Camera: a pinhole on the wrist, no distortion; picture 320 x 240 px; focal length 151.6 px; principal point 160.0 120.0 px. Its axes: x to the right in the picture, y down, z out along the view. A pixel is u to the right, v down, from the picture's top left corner.
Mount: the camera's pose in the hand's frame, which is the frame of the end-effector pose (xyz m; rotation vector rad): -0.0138 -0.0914 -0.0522 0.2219 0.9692 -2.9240
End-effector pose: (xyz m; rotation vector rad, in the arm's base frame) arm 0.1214 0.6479 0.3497 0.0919 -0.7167 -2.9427
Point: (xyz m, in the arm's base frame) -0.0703 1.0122 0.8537
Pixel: 90 13
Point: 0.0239 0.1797 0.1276
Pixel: behind the camera
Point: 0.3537 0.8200 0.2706
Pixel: outside the picture
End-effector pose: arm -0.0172 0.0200 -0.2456 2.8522 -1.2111 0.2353
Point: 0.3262 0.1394 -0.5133
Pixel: 94 117
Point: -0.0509 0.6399 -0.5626
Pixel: 300 126
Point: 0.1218 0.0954 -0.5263
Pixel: 128 41
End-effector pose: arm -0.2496 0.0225 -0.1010 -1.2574 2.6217 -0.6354
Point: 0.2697 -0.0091 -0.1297
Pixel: 254 137
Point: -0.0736 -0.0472 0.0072
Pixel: 211 226
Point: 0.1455 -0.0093 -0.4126
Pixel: 211 35
